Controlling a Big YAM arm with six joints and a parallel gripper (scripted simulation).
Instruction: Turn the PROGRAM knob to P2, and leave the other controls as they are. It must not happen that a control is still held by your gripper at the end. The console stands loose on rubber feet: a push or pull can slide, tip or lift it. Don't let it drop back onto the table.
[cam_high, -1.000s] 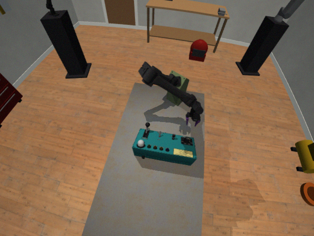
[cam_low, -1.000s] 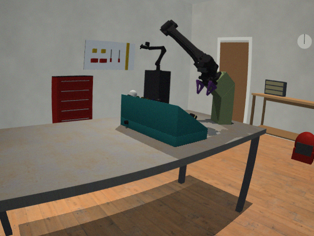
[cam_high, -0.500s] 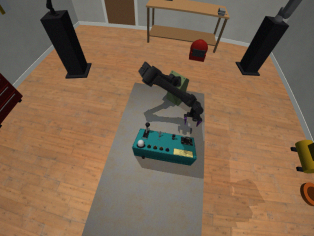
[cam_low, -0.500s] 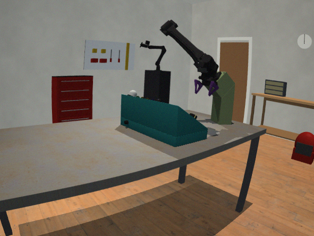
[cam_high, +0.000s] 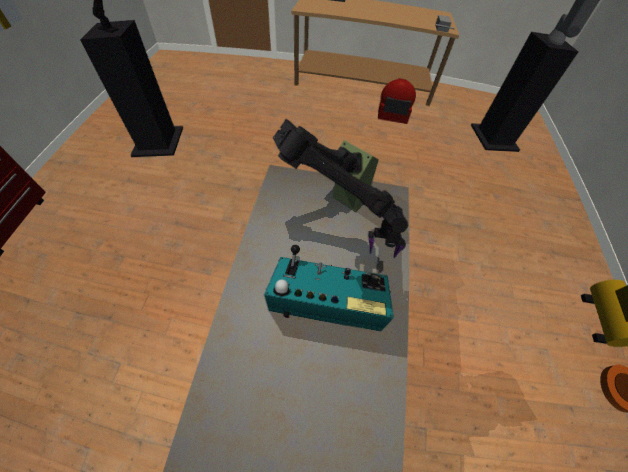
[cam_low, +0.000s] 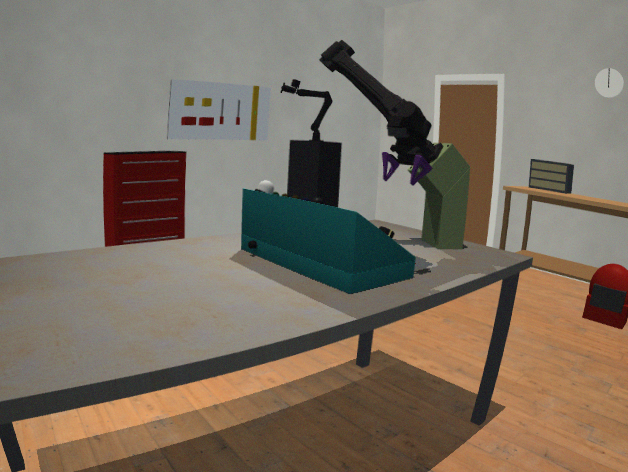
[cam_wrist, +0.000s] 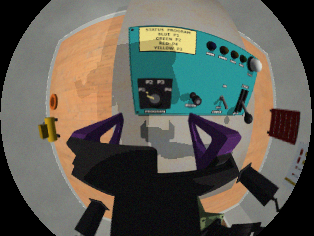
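Now: hand 140 mm above the small black knob, 120 mm to the left of it and 10 mm short of it. From my hand the other things lie so: toggle 240 mm to the right, 150 mm below, 10 mm behind; then black-ball lever 350 mm to the right, 140 mm below, 60 mm behind; then teal console 180 mm to the right, 170 mm below, 40 mm ahead.
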